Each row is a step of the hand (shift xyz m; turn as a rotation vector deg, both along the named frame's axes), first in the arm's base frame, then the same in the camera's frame.
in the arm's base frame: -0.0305 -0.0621 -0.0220 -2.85 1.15 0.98
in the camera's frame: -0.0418 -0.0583 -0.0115 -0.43 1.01 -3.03
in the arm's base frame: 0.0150 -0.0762 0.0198 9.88 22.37 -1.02
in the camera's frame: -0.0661 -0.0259 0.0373 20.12 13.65 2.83
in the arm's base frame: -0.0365 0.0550 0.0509 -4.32 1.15 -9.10
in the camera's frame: 0.0022 0.0669 -0.0496 5.23 -7.29 -4.72
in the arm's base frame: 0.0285 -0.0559 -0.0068 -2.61 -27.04 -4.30
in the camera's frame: -0.0313 -0.0334 0.0435 -18.66 -19.49 5.34
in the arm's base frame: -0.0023 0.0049 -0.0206 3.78 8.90 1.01
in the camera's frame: 0.0155 -0.0140 -0.0042 7.12 6.54 1.02
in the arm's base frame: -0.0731 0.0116 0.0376 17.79 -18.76 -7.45
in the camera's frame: -0.0320 0.0255 -0.0722 -5.35 -14.06 22.31
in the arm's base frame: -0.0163 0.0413 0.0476 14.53 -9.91 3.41
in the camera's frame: -0.0011 0.0595 -0.0264 -5.93 -0.75 16.89
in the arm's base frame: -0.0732 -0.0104 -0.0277 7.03 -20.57 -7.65
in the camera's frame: -0.0098 -0.0395 -0.0676 -9.31 -16.93 12.56
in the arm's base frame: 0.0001 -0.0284 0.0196 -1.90 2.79 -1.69
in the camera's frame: -0.0333 -0.0007 0.0090 2.66 -0.03 -2.68
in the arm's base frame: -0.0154 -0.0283 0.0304 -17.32 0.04 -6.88
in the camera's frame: -0.0436 0.0056 -0.0056 -0.21 -8.17 -16.75
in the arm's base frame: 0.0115 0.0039 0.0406 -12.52 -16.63 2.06
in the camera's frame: -0.0184 0.0366 0.0110 -17.04 -9.91 -7.01
